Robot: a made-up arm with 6 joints.
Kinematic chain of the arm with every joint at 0, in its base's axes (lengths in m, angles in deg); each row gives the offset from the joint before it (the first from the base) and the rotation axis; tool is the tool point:
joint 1: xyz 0 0 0.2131 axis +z
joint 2: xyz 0 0.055 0 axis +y
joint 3: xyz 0 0 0.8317 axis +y
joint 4: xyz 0 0 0.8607 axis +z
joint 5: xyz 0 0 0 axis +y
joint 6: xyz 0 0 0.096 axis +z
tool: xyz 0 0 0
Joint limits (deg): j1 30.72..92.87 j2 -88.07..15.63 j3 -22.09..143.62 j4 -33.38..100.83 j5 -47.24..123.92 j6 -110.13..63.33
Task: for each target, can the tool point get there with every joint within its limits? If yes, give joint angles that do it. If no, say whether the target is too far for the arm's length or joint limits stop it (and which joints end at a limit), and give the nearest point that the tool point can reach.
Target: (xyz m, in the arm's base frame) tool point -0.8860 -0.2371 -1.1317
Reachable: no: joint limits stop it (at a limit: joint 1, joint 2, joint 3, joint 5) | nearest point -1.4747 -0.7999 -0.1434 | short by 1.281 m
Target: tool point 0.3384 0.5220 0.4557
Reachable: yes | joints 49.49 -5.64 130.60 18.64 60.72 31.54
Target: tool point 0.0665 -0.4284 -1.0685
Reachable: no: joint limits stop it (at a limit: joint 1, joint 2, joint 3) | nearest point 0.4040 0.2705 0.1286 | short by 1.427 m
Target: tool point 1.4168 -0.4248 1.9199
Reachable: no: too far | nearest point 0.7187 0.4091 1.7168 | short by 1.106 m
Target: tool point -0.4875 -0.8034 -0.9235
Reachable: no: joint limits stop it (at a limit: joint 2, joint 3, joint 5) | nearest point -0.8699 -1.4337 -0.1441 | short by 1.073 m
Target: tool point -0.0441 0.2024 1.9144
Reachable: yes | joints 87.73 -9.26 33.32 3.08 -34.07 -12.08
